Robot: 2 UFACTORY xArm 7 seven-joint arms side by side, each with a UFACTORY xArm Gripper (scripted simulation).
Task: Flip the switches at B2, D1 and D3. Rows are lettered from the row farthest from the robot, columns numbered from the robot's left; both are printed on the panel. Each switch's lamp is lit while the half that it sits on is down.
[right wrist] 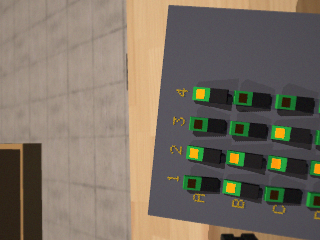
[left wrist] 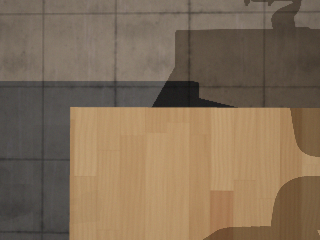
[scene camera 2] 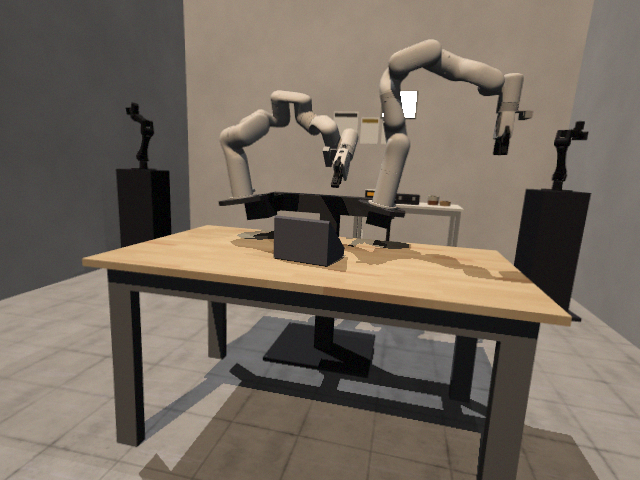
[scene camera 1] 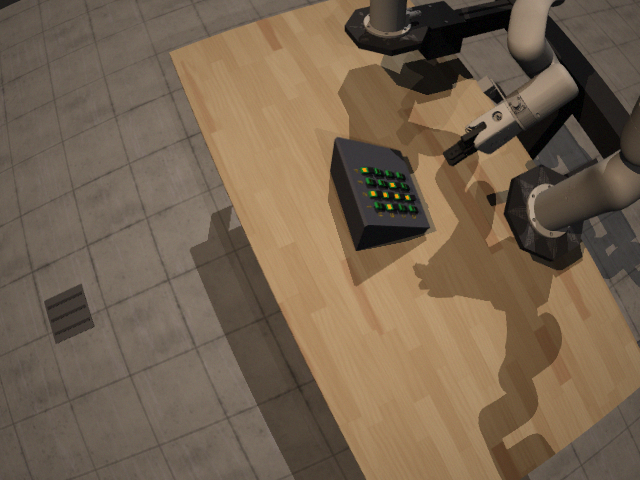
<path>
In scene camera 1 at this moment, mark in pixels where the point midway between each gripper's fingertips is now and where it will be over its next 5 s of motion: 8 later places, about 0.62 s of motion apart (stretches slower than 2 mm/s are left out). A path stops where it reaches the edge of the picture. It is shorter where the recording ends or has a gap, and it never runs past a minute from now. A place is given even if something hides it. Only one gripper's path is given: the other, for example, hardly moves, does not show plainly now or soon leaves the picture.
My right gripper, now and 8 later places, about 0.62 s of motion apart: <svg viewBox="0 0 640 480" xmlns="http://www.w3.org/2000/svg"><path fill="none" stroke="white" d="M447 159L442 165L439 167L437 168L434 170L407 185L400 189L393 194L392 195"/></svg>
</path>
